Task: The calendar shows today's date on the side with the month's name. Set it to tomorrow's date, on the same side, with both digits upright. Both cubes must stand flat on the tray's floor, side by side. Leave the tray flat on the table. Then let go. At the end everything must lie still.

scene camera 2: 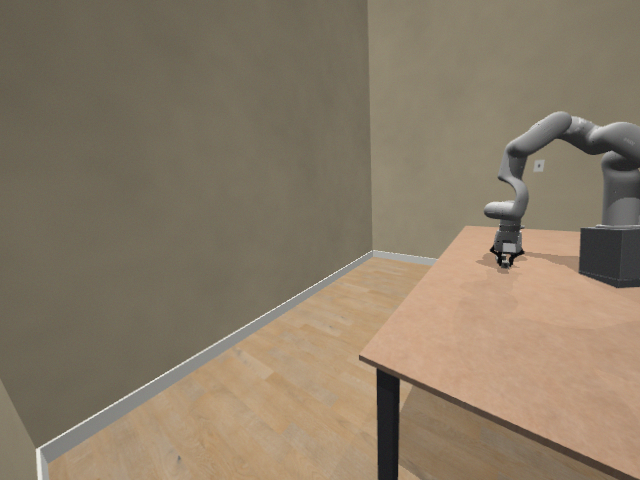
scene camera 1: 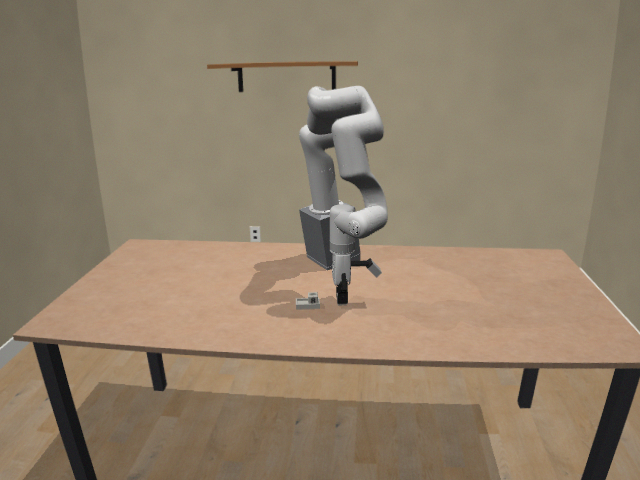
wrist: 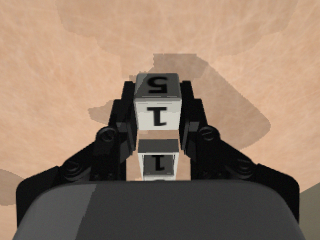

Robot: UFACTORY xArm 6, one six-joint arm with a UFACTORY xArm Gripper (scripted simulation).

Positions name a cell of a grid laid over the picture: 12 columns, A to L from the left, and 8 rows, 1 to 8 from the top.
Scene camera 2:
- my gripper: J5
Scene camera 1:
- my gripper: G6
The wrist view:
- my gripper: F4
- calendar tray: F5
